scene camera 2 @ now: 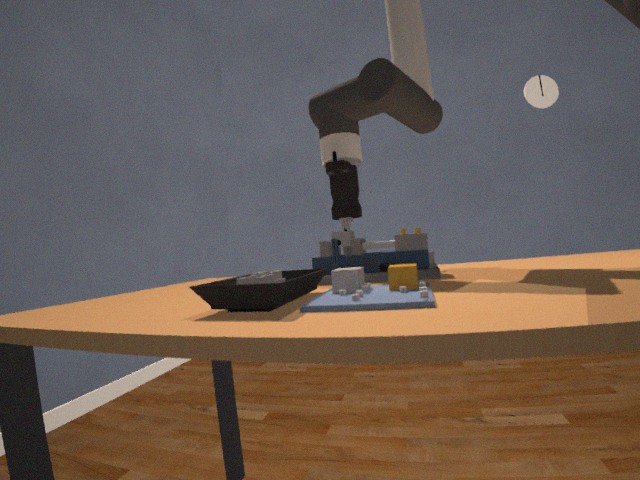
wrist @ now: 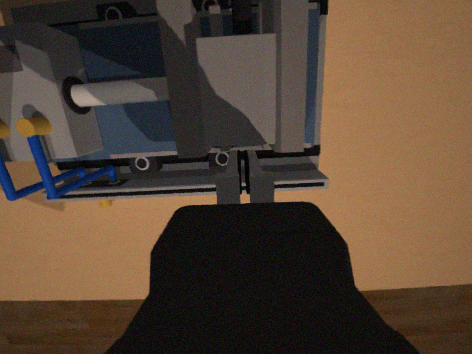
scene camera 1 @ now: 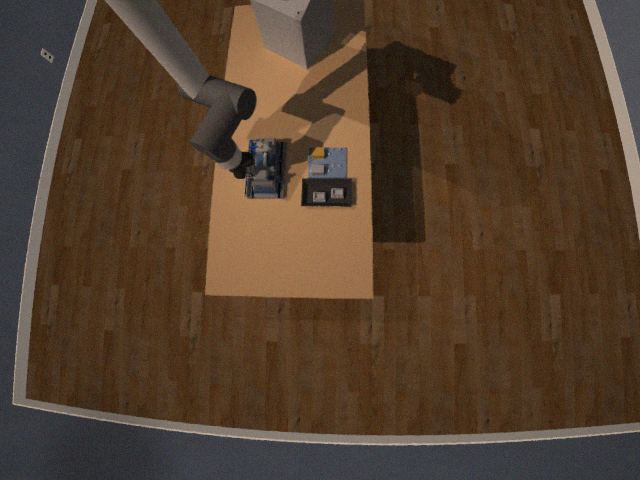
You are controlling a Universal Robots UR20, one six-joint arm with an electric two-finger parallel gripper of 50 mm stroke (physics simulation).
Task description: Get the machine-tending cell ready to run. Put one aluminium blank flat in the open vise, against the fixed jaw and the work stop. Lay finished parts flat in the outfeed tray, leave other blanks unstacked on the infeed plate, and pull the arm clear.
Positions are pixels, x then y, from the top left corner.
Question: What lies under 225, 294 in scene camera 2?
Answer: A black outfeed tray.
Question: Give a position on a yellow block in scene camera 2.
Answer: At 399, 275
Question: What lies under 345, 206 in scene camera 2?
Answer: My gripper.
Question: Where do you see a piston rod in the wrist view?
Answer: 147, 89
